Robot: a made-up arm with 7 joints. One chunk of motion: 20 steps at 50 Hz.
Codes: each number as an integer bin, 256 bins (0 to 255) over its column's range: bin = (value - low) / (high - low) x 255, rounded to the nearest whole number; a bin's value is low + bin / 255 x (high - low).
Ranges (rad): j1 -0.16..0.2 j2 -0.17..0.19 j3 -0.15..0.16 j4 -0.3..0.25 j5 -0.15..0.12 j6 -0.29..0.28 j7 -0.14..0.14
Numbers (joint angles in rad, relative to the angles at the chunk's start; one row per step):
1: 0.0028 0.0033 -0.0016 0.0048 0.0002 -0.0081 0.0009
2: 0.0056 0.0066 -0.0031 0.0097 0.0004 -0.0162 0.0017
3: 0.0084 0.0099 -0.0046 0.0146 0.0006 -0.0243 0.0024
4: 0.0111 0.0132 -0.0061 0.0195 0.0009 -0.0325 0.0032
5: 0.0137 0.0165 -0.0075 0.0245 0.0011 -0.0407 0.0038
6: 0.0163 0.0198 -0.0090 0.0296 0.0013 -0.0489 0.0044
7: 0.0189 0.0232 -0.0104 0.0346 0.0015 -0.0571 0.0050
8: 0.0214 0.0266 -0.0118 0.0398 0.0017 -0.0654 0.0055
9: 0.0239 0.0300 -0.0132 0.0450 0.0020 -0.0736 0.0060
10: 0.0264 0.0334 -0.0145 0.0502 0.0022 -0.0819 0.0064
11: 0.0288 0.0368 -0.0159 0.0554 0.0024 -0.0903 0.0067
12: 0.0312 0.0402 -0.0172 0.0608 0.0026 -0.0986 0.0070
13: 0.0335 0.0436 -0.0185 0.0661 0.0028 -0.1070 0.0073
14: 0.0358 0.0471 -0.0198 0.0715 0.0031 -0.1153 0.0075
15: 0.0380 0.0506 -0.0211 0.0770 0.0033 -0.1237 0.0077
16: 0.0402 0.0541 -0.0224 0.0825 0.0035 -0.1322 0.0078
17: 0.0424 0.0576 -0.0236 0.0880 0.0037 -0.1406 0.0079
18: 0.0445 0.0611 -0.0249 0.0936 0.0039 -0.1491 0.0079
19: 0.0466 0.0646 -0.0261 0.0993 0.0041 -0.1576 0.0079
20: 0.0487 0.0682 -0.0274 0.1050 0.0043 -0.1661 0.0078
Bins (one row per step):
1: 115 123 122 141 142 126 128
2: 117 125 121 144 142 122 129
3: 119 127 120 146 142 119 130
4: 121 130 118 148 143 115 130
5: 123 132 117 150 143 112 131
6: 125 134 116 153 143 108 132
7: 127 137 115 155 143 104 132
8: 128 139 114 158 143 100 133
9: 130 142 113 160 144 97 133
10: 132 144 111 162 144 93 133
11: 134 146 110 165 144 89 134
12: 135 149 109 167 144 86 134
13: 137 151 108 170 144 82 134
14: 139 154 107 172 145 78 134
15: 140 156 106 175 145 74 135
16: 142 159 105 177 145 71 135
17: 143 161 104 180 145 67 135
18: 145 164 103 182 145 63 135
19: 146 166 102 185 146 59 135
20: 148 169 101 188 146 55 135

